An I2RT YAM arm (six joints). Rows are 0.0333 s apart.
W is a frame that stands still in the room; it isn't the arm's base.
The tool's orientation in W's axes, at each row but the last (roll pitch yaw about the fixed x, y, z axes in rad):
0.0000 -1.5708 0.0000
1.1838 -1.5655 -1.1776
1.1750 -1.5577 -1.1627
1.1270 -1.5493 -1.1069
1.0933 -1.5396 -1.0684
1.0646 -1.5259 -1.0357
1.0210 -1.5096 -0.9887
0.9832 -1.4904 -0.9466
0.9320 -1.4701 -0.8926
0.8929 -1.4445 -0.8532
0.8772 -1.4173 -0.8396
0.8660 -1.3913 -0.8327
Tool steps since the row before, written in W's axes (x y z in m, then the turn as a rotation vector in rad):
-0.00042 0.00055 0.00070 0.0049 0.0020 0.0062
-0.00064 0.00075 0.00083 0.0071 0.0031 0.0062
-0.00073 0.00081 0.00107 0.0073 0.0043 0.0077
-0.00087 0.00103 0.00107 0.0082 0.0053 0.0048
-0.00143 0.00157 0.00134 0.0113 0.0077 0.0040
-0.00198 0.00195 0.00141 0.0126 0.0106 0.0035
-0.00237 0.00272 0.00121 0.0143 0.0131 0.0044
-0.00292 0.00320 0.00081 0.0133 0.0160 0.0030
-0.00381 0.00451 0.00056 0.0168 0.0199 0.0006
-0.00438 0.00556 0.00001 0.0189 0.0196 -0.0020
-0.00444 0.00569 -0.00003 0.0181 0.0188 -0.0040
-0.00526 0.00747 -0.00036 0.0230 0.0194 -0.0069
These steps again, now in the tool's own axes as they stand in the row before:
0.00070 0.00055 0.00042 0.0062 0.0020 -0.0049
0.00083 0.00076 0.00064 0.0062 0.0031 -0.0071
0.00106 0.00083 0.00073 0.0077 0.0043 -0.0073
0.00104 0.00107 0.00086 0.0048 0.0052 -0.0083
0.00127 0.00164 0.00141 0.0040 0.0075 -0.0114
0.00129 0.00206 0.00195 0.0034 0.0104 -0.0128
0.00099 0.00285 0.00232 0.0042 0.0129 -0.0146
0.00046 0.00335 0.00283 0.0026 0.0157 -0.0138
-0.00004 0.00468 0.00365 0.0001 0.0193 -0.0175
-0.00088 0.00569 0.00412 -0.0023 0.0186 -0.0198
-0.00113 0.00578 0.00417 -0.0042 0.0176 -0.0192
-0.00197 0.00748 0.00487 -0.0066 0.0177 -0.0244

